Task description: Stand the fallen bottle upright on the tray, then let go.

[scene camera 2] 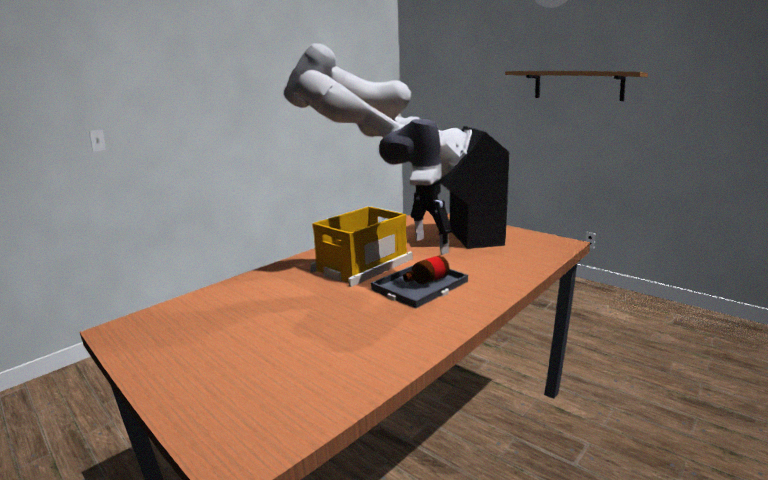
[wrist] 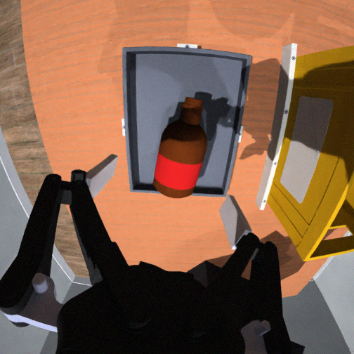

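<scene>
A brown bottle with a red label lies on its side in the dark grey tray. In the wrist view its neck points up the picture, and its base lies at the tray's near short wall. My gripper is open and empty. It hangs above the table, a little higher than the bottle and near its base end. In the wrist view the fingertips stand left and right of the bottle's base, apart from it.
A yellow crate stands beside the tray. A white strip runs along the table between crate and tray. The arm's black pedestal stands behind the gripper.
</scene>
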